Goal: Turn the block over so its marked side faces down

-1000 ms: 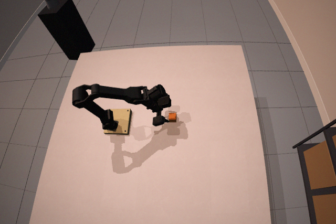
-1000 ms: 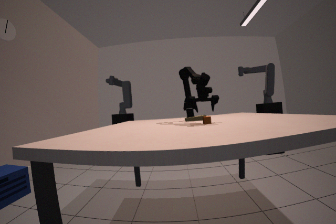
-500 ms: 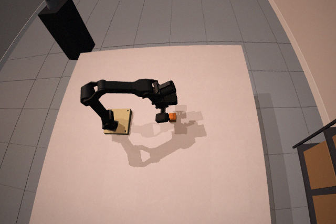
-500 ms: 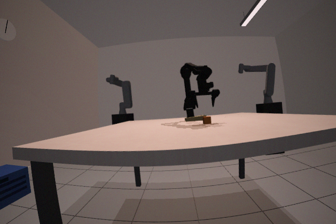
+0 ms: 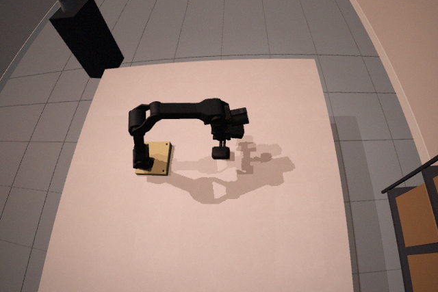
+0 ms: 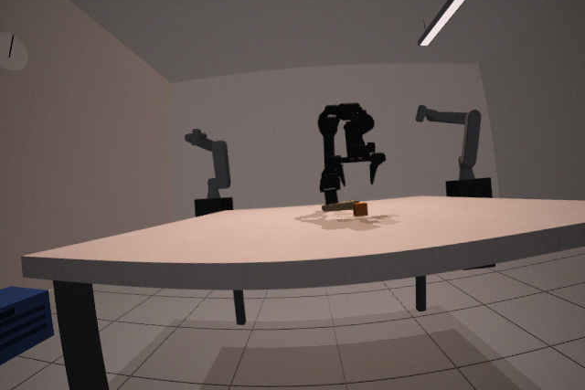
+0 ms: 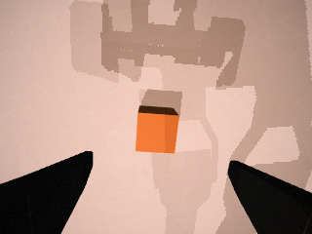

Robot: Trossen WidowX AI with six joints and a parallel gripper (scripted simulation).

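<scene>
My gripper tip is now 80 mm above the orange block and 10 mm past it.
</scene>
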